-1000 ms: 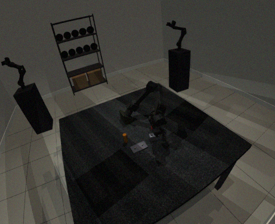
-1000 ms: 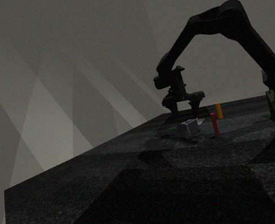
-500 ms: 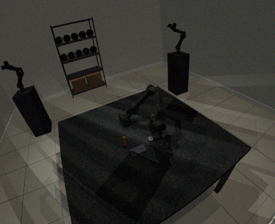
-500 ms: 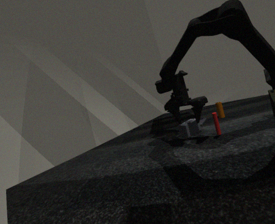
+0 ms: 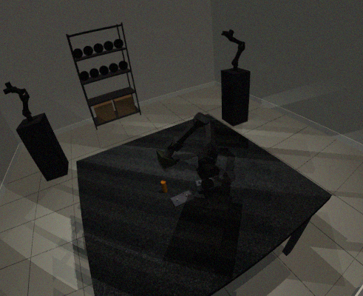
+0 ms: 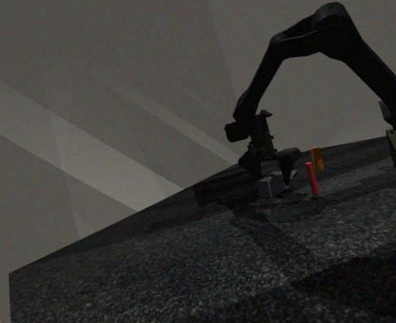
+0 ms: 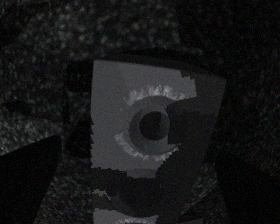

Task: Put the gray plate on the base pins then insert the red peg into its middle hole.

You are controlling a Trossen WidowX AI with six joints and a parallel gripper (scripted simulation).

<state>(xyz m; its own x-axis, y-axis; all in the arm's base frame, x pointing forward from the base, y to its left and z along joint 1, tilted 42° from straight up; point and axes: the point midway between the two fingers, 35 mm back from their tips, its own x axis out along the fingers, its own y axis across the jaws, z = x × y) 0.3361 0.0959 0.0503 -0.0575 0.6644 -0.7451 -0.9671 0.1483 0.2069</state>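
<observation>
Now: the gray plate 2 cm above my gripper tip. Also, from my gripper tip: orange cylinder 22 cm to the right, 9 cm behind, 2 cm above; red peg 11 cm behind, 3 cm to the left, 2 cm above; base 15 cm to the right, 1 cm below, 1 cm ahead.
</observation>
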